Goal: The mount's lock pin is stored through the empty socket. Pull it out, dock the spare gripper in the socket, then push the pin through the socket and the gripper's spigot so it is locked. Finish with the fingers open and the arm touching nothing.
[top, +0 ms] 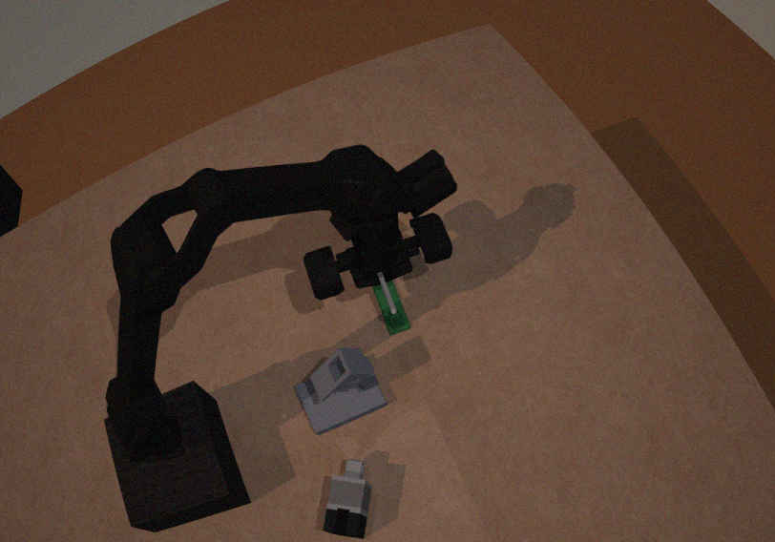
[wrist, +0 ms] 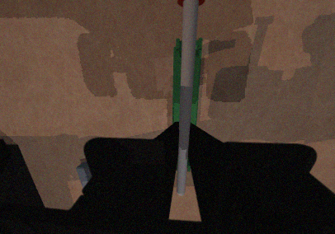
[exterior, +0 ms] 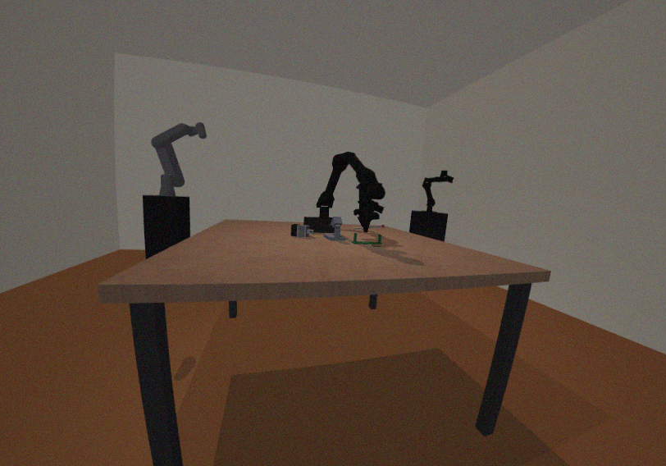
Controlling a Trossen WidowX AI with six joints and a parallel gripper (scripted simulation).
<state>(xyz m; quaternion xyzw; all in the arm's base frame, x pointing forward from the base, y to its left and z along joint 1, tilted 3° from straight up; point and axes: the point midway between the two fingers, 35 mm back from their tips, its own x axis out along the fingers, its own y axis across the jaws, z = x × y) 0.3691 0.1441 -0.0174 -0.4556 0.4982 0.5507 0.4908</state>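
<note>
Right now my gripper tip is 10 mm to the right of the green cradle and 30 mm above it. Also, from my gripper tip: spare gripper: 130 mm behind, 290 mm to the right, 30 mm below; grey mount: 90 mm behind, 130 mm to the right.
</note>
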